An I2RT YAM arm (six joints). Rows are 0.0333 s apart.
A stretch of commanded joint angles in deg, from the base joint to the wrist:
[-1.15, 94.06, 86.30, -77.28, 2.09, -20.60]
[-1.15, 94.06, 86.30, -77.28, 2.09, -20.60]
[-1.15, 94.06, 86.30, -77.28, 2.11, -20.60]
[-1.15, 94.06, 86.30, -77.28, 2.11, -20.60]
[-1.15, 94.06, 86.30, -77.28, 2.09, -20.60]
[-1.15, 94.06, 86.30, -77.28, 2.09, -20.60]
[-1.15, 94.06, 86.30, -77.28, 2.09, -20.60]
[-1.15, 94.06, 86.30, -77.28, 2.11, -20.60]
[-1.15, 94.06, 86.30, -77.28, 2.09, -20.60]
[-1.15, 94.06, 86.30, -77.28, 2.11, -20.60]
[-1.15, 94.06, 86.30, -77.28, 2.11, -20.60]
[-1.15, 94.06, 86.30, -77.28, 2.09, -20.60]
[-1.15, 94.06, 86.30, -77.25, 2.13, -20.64]
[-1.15, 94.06, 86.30, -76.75, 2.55, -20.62]
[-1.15, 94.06, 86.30, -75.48, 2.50, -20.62]
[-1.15, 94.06, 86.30, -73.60, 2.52, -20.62]
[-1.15, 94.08, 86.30, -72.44, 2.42, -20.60]
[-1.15, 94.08, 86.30, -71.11, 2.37, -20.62]
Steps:
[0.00, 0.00, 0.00, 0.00, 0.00, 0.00]
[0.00, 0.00, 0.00, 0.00, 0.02, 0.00]
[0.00, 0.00, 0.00, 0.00, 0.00, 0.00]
[0.00, 0.00, 0.00, 0.00, -0.02, 0.00]
[0.00, 0.00, 0.00, 0.00, 0.00, 0.00]
[0.00, 0.00, 0.00, 0.00, 0.00, 0.00]
[0.00, 0.00, 0.00, 0.00, 0.02, 0.00]
[0.00, 0.00, 0.00, 0.00, -0.02, 0.00]
[0.00, 0.00, 0.00, 0.00, 0.02, 0.00]
[0.00, 0.00, 0.00, 0.00, 0.00, 0.00]
[0.00, 0.00, 0.00, 0.00, -0.02, 0.00]
[0.00, 0.00, 0.00, 0.03, 0.04, -0.04]
[0.00, 0.00, 0.00, 0.50, 0.42, 0.02]
[0.00, 0.00, 0.00, 1.27, -0.05, 0.00]
[0.00, 0.00, 0.00, 1.88, 0.02, 0.00]
[0.00, 0.02, 0.00, 1.16, -0.10, 0.02]
[0.00, 0.00, 0.00, 1.33, -0.05, -0.02]

